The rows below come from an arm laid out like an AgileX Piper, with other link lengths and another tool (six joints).
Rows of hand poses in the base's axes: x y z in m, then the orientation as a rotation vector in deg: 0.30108, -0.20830, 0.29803, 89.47, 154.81, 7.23; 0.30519, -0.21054, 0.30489, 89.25, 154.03, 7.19; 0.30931, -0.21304, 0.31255, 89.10, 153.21, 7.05; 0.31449, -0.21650, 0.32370, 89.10, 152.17, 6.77; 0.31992, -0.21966, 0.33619, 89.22, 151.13, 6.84; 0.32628, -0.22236, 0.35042, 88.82, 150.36, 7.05; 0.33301, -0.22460, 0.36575, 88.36, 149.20, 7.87; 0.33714, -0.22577, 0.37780, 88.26, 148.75, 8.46; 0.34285, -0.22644, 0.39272, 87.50, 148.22, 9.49
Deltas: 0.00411, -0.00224, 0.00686, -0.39, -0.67, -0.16; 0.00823, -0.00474, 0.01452, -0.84, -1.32, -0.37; 0.01341, -0.00820, 0.02567, -1.43, -2.01, -0.75; 0.01884, -0.01136, 0.03816, -1.77, -2.75, -1.19; 0.02520, -0.01406, 0.05239, -2.06, -3.57, -1.26; 0.03193, -0.01630, 0.06772, -2.16, -4.89, -1.43; 0.03606, -0.01747, 0.07977, -2.01, -5.45, -1.54; 0.04177, -0.01814, 0.09469, -1.80, -6.49, -1.31
